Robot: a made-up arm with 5 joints. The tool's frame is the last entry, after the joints. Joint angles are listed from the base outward.
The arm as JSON. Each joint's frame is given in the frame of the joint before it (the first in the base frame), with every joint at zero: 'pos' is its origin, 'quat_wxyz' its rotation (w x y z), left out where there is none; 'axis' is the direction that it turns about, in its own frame. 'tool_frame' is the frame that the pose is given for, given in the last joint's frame.
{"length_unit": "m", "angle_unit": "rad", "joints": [
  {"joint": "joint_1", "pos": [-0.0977, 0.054, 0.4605], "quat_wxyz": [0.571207, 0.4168, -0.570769, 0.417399], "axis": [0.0, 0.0, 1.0]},
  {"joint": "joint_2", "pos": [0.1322, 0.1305, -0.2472], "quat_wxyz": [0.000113, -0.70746, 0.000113, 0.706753], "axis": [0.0, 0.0, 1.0]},
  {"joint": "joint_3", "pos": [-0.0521, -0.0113, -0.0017], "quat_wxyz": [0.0, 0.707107, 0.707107, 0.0], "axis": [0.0, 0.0, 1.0]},
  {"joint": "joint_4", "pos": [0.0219, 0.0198, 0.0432], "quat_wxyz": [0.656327, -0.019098, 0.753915, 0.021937], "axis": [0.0, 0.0, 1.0]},
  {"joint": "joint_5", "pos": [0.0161, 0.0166, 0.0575], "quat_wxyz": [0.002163, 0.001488, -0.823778, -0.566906], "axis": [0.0, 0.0, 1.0]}
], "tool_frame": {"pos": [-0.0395, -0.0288, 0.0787], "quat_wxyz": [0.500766, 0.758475, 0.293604, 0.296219]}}
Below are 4 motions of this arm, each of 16 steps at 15 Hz.
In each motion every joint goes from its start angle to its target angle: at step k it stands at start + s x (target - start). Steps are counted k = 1, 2, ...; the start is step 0. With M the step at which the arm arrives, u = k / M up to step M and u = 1 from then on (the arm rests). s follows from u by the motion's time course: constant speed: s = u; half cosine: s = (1 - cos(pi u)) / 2; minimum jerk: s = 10 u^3 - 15 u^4 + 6 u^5.
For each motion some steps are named. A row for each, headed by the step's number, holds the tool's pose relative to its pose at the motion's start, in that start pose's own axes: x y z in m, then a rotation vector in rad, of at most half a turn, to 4 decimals.
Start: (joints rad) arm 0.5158 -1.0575 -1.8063 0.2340 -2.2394
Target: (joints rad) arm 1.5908 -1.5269 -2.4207 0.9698 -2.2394
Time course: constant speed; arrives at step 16
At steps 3, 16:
3: 0.0367 -0.0204 -0.0140 -0.2232 -0.2172 -0.0046
16: 0.2075 -0.1321 0.0745 -1.1714 -1.1575 -0.2898

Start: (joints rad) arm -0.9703 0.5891 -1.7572 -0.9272 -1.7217
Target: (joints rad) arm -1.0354 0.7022 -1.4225 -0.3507 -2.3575
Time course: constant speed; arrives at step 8
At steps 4, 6, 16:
4: 0.0404 -0.0092 -0.0368 -0.2138 -0.4864 0.0013
6: 0.0647 -0.0164 -0.0490 -0.3362 -0.7161 0.0027
16: 0.0903 -0.0251 -0.0566 -0.4708 -0.9338 0.0044

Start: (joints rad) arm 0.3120 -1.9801 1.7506 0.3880 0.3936
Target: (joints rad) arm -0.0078 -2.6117 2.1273 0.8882 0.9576
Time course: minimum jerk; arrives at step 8
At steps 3, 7, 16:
3: -0.0344 0.0301 0.0157 0.1509 0.2502 0.1710
7: -0.1085 0.0682 0.0675 0.3725 1.1103 0.4997
16: -0.1096 0.0687 0.0687 0.3748 1.1326 0.5045

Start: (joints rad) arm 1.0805 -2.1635 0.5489 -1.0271 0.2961
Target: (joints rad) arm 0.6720 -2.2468 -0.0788 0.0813 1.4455
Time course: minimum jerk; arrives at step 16
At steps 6, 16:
6: 0.0024 0.0088 0.0394 0.3365 0.0733 -0.3003
16: -0.0532 -0.0428 0.1391 1.3826 0.0136 -0.4695

